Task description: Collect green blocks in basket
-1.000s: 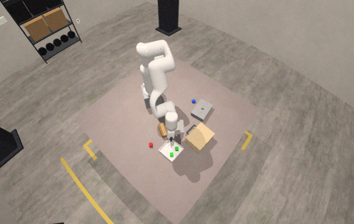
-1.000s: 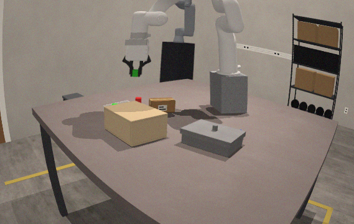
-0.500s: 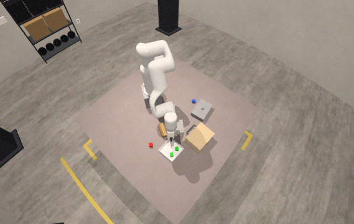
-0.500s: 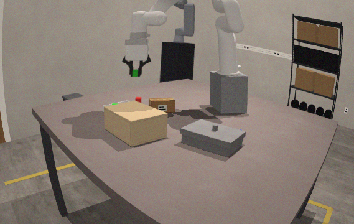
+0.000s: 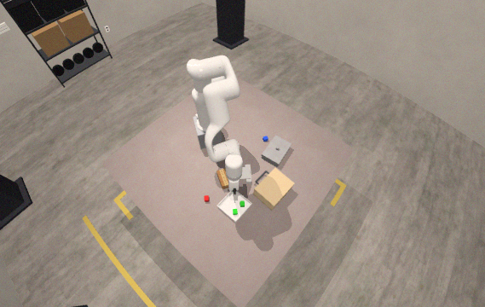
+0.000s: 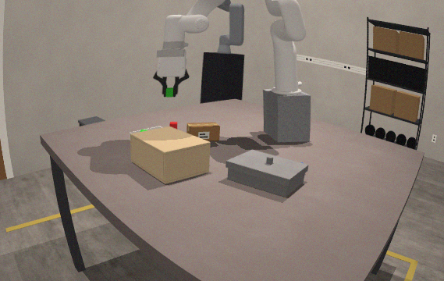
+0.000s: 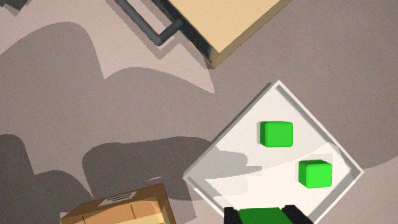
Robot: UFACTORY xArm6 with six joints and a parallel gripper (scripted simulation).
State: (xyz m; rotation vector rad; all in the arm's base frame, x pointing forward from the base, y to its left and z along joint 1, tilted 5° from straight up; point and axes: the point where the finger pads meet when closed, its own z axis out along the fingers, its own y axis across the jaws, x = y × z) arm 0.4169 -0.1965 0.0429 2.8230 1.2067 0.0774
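Right now the white basket is 4 cm ahead of my hand, 3 cm to the right of it and 17 cm below it. Also, from my hand: metal box: 1 cm behind, 43 cm to the left, 16 cm below; then light wooden cabinet: 14 cm ahead, 19 cm to the left, 14 cm below; then grey metal lid: 1 cm behind, 43 cm to the left, 14 cm below.
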